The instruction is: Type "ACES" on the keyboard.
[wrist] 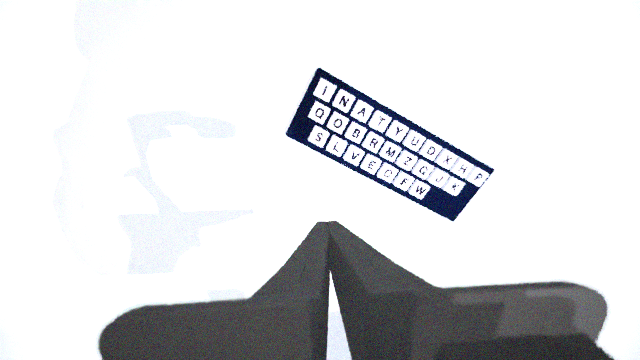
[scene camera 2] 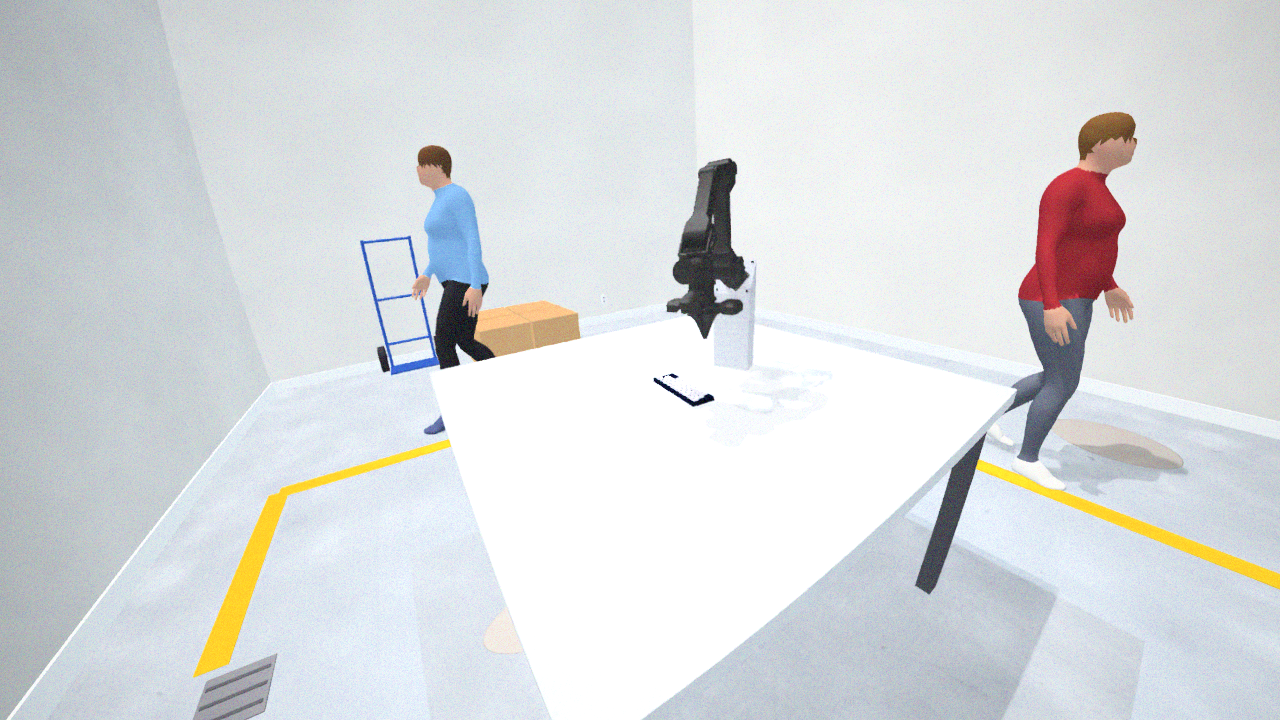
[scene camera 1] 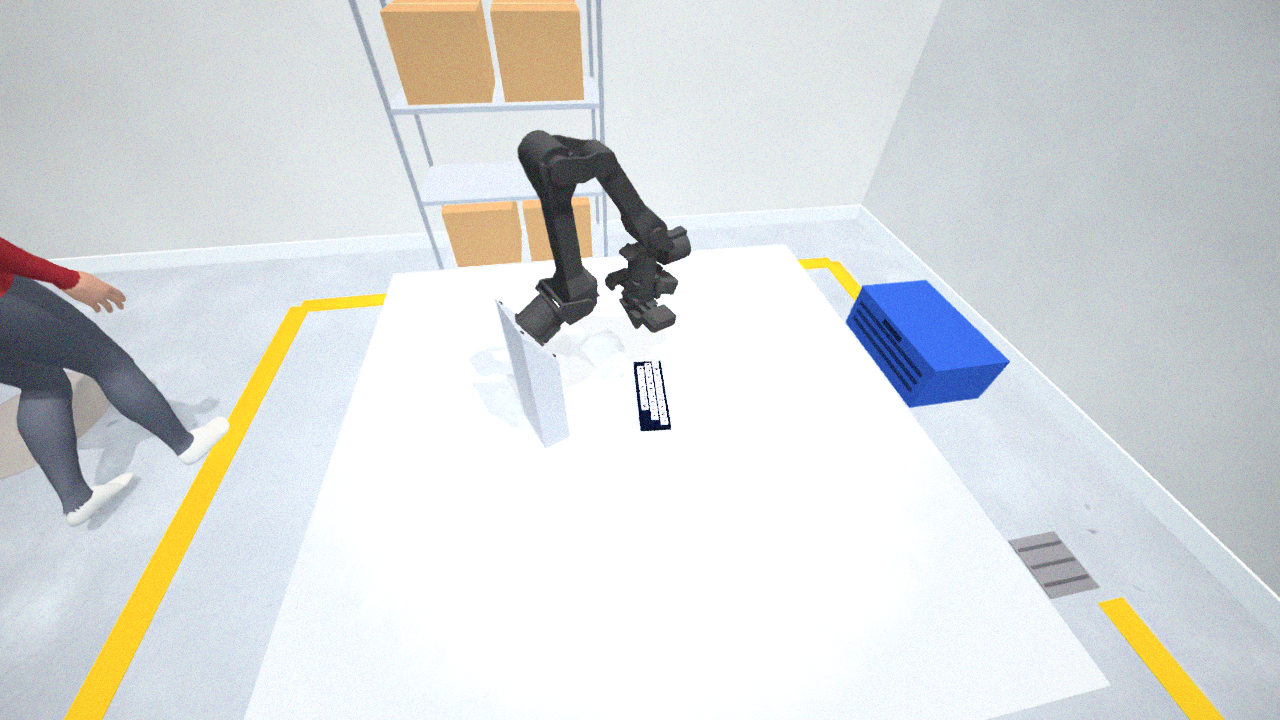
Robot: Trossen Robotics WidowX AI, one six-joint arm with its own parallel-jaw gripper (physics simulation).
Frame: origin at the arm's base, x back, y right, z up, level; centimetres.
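Seen in the pictures: gripper, between the fingertips: (wrist: 326, 230) (scene camera 2: 705, 338) (scene camera 1: 636, 327); arm's base, origin of its link: (scene camera 2: 735, 277) (scene camera 1: 528, 330).
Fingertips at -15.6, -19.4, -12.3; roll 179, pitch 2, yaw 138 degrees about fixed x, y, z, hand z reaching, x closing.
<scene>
Pixels of each thing's top centre, then the offset from my fingertips to it, as dx, dy, dz. Level surfaces: height alone.
- keyboard, centre of its top: (wrist: 394, 154) (scene camera 1: 651, 390) (scene camera 2: 681, 385) -5.2, +5.1, -14.4
- table, height of its surface: dz -16.0
- S key, centre of its top: (wrist: 318, 136) -0.9, -1.3, -14.4
- E key, centre of its top: (wrist: 371, 164) -2.8, +4.3, -14.4
- C key, centre of its top: (wrist: 388, 173) -3.5, +6.2, -14.4
The keyboard (scene camera 1: 651, 394) (scene camera 2: 683, 389) (wrist: 390, 143) lies flat on the table (scene camera 1: 716, 537) (scene camera 2: 671, 501), a dark blue base with white keys in three rows. In the wrist view it is tilted, its right end lower. The A key (wrist: 361, 111) is in the top row; the S key (wrist: 318, 136), E key (wrist: 370, 164) and C key (wrist: 387, 173) are in the bottom row, the C faint. My gripper (scene camera 1: 637, 324) (scene camera 2: 705, 335) (wrist: 326, 230) is shut and empty, pointing down above the table, apart from the keyboard. In the wrist view its tips show below the keyboard's bottom row.
An upright white panel (scene camera 1: 533, 385) (scene camera 2: 733, 335) stands at the arm's base, beside the keyboard. A blue cabinet (scene camera 1: 948, 331) and a shelf rack (scene camera 1: 474, 183) stand off the table. A person in red (scene camera 2: 1078, 232) and a person in blue (scene camera 2: 453, 232) are beyond the table.
</scene>
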